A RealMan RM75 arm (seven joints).
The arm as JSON. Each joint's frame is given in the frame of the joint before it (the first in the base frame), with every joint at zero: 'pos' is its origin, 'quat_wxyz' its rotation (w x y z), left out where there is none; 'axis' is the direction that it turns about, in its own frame. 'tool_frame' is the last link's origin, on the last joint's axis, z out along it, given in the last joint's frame.
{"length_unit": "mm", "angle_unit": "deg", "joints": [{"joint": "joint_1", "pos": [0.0, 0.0, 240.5], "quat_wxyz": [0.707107, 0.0, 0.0, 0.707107], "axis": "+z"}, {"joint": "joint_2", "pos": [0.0, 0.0, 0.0], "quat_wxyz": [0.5, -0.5, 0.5, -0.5], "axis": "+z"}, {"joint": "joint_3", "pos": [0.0, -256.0, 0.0], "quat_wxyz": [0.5, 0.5, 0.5, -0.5], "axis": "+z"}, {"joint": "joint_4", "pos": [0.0, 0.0, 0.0], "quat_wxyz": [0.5, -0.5, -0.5, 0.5], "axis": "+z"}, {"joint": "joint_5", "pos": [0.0, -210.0, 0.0], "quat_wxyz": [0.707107, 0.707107, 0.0, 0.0], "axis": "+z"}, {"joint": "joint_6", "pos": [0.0, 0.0, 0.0], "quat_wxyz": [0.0, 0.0, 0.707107, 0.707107], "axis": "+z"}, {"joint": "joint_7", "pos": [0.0, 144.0, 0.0], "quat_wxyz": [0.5, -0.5, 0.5, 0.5], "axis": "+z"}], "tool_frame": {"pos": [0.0, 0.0, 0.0], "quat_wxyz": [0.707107, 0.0, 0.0, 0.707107]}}
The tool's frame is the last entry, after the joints.
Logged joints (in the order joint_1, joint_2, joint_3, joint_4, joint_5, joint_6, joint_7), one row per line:
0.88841, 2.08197, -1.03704, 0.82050, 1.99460, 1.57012, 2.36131
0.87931, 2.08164, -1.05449, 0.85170, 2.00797, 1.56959, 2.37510
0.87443, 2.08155, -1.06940, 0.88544, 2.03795, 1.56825, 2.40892
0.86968, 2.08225, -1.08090, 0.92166, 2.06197, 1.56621, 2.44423
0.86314, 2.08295, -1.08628, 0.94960, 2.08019, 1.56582, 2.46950
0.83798, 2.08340, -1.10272, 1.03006, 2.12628, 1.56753, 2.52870
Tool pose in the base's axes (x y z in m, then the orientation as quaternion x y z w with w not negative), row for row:
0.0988, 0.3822, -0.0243, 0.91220, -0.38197, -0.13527, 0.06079
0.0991, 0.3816, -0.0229, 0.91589, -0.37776, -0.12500, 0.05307
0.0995, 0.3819, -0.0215, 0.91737, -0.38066, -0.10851, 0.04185
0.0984, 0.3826, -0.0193, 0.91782, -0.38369, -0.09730, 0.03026
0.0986, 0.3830, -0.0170, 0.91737, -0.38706, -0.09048, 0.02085
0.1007, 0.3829, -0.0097, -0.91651, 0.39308, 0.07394, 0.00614
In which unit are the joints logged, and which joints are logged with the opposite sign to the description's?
The joints are logged in radians. Opposite sign: joint_4, joint_5, joint_6.
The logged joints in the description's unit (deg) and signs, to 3 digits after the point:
50.902, 119.288, -59.418, -47.011, -114.282, -89.961, 135.293
50.381, 119.269, -60.418, -48.799, -115.048, -89.931, 136.083
50.101, 119.264, -61.272, -50.732, -116.766, -89.854, 138.021
49.829, 119.304, -61.931, -52.807, -118.142, -89.737, 140.044
49.454, 119.344, -62.239, -54.408, -119.186, -89.715, 141.492
48.013, 119.370, -63.181, -59.018, -121.827, -89.813, 144.884

